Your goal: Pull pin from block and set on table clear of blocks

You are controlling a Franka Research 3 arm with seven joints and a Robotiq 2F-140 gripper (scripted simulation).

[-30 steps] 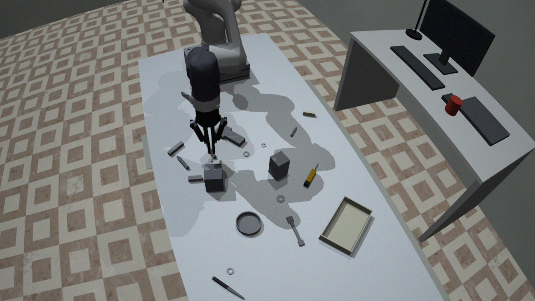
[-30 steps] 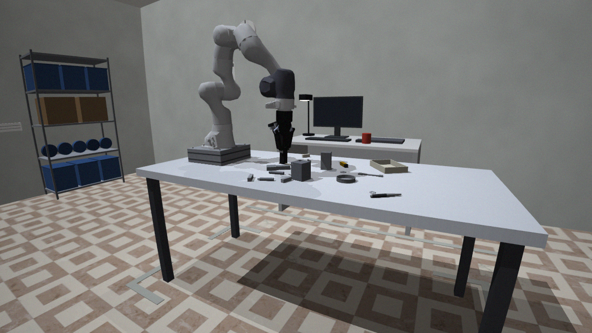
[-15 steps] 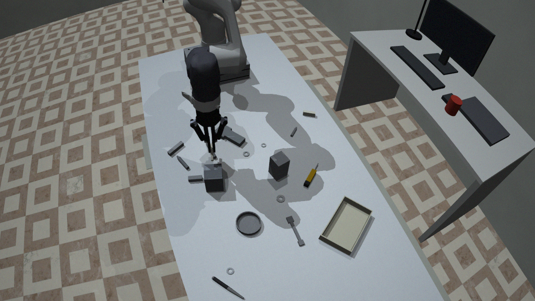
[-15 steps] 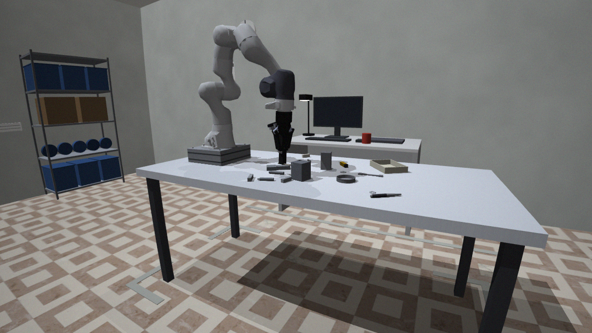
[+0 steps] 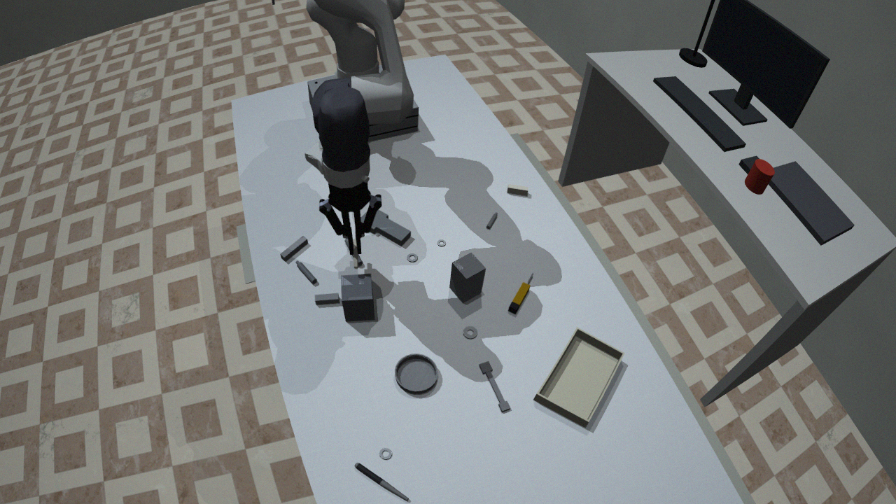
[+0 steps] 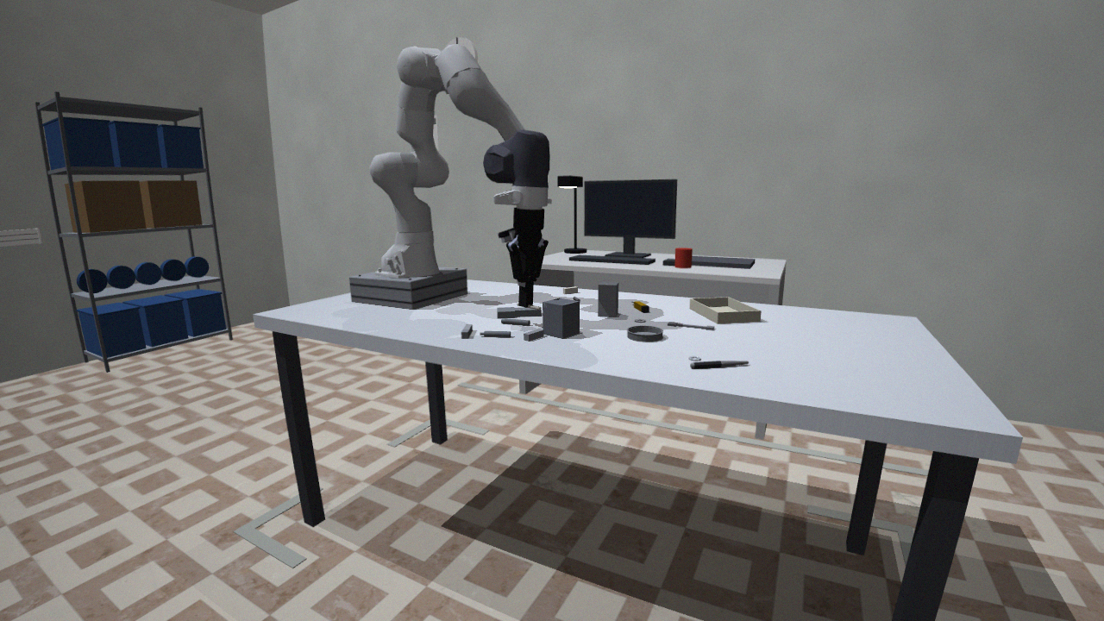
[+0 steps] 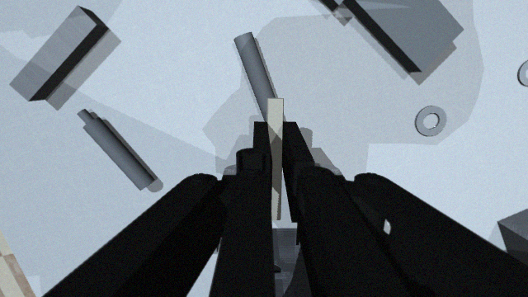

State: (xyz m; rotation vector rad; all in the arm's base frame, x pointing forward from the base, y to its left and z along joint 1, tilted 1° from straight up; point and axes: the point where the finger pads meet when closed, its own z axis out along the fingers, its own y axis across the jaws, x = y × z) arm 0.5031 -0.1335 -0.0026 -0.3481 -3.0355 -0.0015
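My hand is 11 cm short of the dark grey block, 4 cm above it and 2 cm to the left of it. Also, from my hand: small grey bar: 9 cm to the right, 8 cm below, 8 cm ahead; then stepped plate: 9 cm to the left, 9 cm behind, 8 cm below; then cream pin: 3 cm below, 1 cm ahead.
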